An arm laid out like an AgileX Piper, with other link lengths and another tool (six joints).
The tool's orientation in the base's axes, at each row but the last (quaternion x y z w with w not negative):
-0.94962, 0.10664, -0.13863, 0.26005
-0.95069, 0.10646, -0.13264, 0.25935
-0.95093, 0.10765, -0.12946, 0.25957
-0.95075, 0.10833, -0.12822, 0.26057
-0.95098, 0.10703, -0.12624, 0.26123
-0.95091, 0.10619, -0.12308, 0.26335
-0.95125, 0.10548, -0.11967, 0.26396
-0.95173, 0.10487, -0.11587, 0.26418
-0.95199, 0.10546, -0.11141, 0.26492
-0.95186, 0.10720, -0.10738, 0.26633
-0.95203, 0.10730, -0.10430, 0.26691
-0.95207, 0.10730, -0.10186, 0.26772
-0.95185, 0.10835, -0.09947, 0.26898
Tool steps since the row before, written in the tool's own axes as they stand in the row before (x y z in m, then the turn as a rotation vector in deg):
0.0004, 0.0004, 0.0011, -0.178, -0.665, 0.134
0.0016, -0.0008, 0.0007, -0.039, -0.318, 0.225
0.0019, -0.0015, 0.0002, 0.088, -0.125, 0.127
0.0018, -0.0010, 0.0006, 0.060, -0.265, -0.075
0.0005, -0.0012, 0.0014, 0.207, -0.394, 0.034
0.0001, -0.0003, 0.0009, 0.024, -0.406, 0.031
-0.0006, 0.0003, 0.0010, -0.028, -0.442, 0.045
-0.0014, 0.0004, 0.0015, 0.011, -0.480, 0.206
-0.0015, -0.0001, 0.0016, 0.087, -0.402, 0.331
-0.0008, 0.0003, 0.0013, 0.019, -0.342, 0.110
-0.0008, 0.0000, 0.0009, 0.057, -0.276, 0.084
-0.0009, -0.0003, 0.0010, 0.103, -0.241, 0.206
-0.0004, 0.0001, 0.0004, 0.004, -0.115, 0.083
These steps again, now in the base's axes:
0.0007, 0.0001, -0.0010, -0.038, 0.671, 0.200
0.0018, 0.0006, 0.0002, 0.075, 0.383, -0.029
0.0021, 0.0008, 0.0010, 0.139, 0.140, -0.024
0.0020, 0.0006, 0.0004, 0.071, 0.171, 0.212
0.0011, 0.0015, -0.0004, 0.260, 0.291, 0.216
0.0004, 0.0007, -0.0006, 0.087, 0.349, 0.192
-0.0003, 0.0004, -0.0011, 0.047, 0.399, 0.191
-0.0010, 0.0007, -0.0017, 0.134, 0.498, 0.083
-0.0010, 0.0012, -0.0015, 0.229, 0.473, -0.051
-0.0005, 0.0006, -0.0014, 0.097, 0.334, 0.092
-0.0005, 0.0006, -0.0009, 0.117, 0.256, 0.084
-0.0006, 0.0010, -0.0008, 0.186, 0.275, -0.030
-0.0003, 0.0002, -0.0004, 0.042, 0.135, -0.007

